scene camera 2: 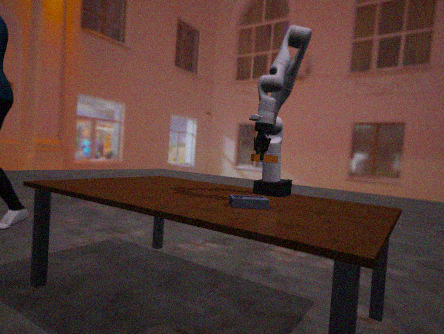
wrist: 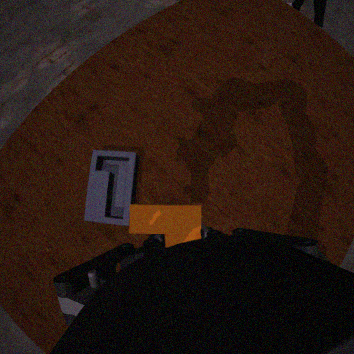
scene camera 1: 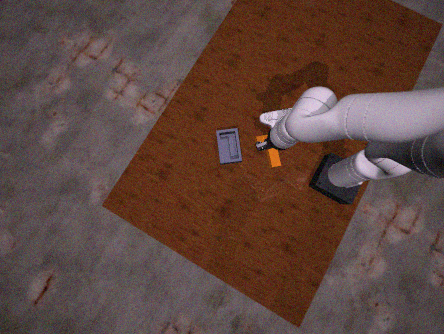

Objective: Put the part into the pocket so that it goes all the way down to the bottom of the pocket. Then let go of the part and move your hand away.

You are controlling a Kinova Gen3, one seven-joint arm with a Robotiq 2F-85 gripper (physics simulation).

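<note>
The orange L-shaped part is held well above the table; its middle is hidden by the hand in scene camera 1. My gripper is shut on it. The grey-blue block lies flat on the table, its L-shaped pocket facing up and empty. The part is to the block's right in scene camera 1, its long leg roughly parallel to the pocket's long leg. In the wrist view it shows at the block's lower right corner.
The brown table carries the block and the arm's dark base. The arm's shadow falls on the table. A person stands beyond the table, partly in view.
</note>
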